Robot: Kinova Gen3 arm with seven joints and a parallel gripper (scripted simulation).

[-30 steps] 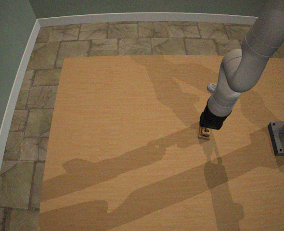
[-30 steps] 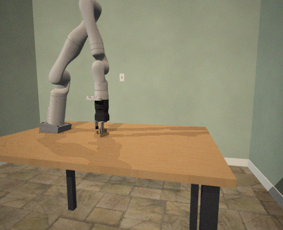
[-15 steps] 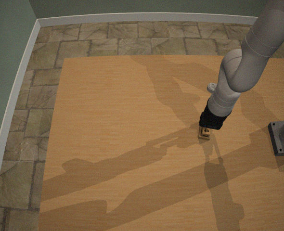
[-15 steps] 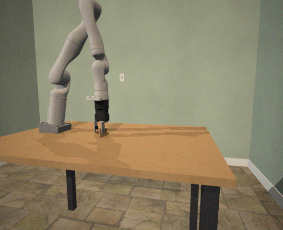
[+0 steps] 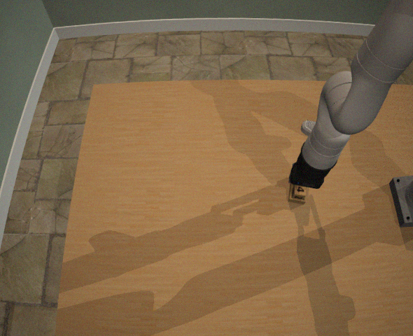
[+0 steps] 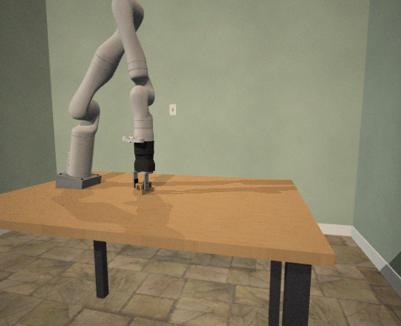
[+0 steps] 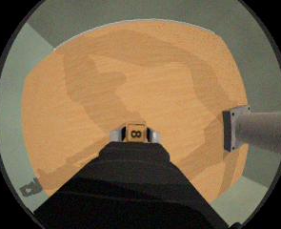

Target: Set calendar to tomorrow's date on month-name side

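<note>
The tray is 2 cm to the left of my hand and 3 cm below it.
</note>
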